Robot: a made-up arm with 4 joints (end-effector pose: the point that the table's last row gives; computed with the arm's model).
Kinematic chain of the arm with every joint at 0, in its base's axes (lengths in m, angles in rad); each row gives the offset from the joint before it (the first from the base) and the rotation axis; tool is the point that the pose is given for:
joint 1: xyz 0 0 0.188 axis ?
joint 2: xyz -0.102 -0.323 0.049 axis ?
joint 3: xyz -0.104 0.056 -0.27 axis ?
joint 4: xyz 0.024 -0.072 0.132 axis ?
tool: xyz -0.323 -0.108 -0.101
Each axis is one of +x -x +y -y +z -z.
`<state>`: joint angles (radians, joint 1 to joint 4).
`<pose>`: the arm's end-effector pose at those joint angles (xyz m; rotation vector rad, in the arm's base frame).
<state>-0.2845 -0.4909 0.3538 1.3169</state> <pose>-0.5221 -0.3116 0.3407 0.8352 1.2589 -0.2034</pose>
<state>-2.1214 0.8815 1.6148 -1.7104</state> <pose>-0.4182 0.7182 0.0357 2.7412 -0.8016 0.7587</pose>
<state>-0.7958 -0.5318 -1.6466 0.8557</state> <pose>-0.3689 -0.3522 0.1730 -0.1723 0.2896 0.8264</pose>
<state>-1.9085 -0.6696 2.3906 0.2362</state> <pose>0.1194 0.0636 0.3603 -0.9821 -0.0408 1.7906</pose>
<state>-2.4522 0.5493 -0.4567 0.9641</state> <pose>-0.0316 0.5805 0.4076 0.9044 1.2525 -1.9055</pose>
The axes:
joint 1: +z
joint 2: -x
joint 3: -z
joint 4: +y

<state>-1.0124 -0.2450 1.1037 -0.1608</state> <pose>-0.2911 0.3985 0.0105 0.1271 -0.0816 -2.1217</pose>
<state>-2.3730 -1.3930 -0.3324 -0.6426</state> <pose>0.2608 0.1789 -0.0042 -0.2109 -2.0341 -1.8737</pose>
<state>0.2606 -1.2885 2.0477 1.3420</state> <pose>-0.1862 -0.4589 0.5389 1.7586 2.2574 -1.0253</pose>
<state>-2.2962 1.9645 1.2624 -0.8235</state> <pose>-0.3069 0.8259 0.2990 -2.6651 1.2801 -0.6310</pose>
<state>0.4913 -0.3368 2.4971 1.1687</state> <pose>-0.1095 -0.1302 0.4548 1.2153 1.1187 -1.7772</pose>
